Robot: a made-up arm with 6 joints.
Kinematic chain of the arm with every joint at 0, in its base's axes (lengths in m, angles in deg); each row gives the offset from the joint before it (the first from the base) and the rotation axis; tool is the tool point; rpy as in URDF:
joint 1: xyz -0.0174 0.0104 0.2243 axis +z
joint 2: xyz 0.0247 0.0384 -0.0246 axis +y
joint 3: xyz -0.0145 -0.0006 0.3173 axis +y
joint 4: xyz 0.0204 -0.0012 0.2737 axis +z
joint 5: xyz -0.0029 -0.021 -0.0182 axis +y
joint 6: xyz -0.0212 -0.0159 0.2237 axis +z
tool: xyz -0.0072 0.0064 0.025 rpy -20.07 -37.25 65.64
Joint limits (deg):
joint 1: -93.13..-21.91
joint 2: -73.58..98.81
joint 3: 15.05..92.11
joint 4: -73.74..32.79
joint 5: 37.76..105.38
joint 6: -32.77..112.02
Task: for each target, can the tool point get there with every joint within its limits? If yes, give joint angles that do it. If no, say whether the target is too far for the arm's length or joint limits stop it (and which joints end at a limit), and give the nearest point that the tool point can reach.
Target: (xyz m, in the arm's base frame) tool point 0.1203 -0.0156 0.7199
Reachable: yes | joints -37.64 -49.48 73.38 20.57 49.76 24.38
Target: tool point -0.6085 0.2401 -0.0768
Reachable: no: joint limits stop it (at a limit: joint 2, joint 3, joint 4, joint 5, joint 6) | nearest point -0.4738 0.1877 0.4246 | short by 0.522 m
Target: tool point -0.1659 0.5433 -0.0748
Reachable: no: joint limits stop it (at a limit: joint 1, joint 2, joint 3, joint 4) | nearest point 0.0793 0.1258 -0.0759 | short by 0.484 m
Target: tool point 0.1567 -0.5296 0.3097
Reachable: yes | joints -74.02 41.32 23.51 6.24 96.73 99.44
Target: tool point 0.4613 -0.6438 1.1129
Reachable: no: too far | nearest point 0.2988 -0.4218 0.7930 | short by 0.422 m
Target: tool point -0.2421 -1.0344 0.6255
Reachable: no: too far | nearest point -0.1528 -0.7265 0.4965 | short by 0.346 m
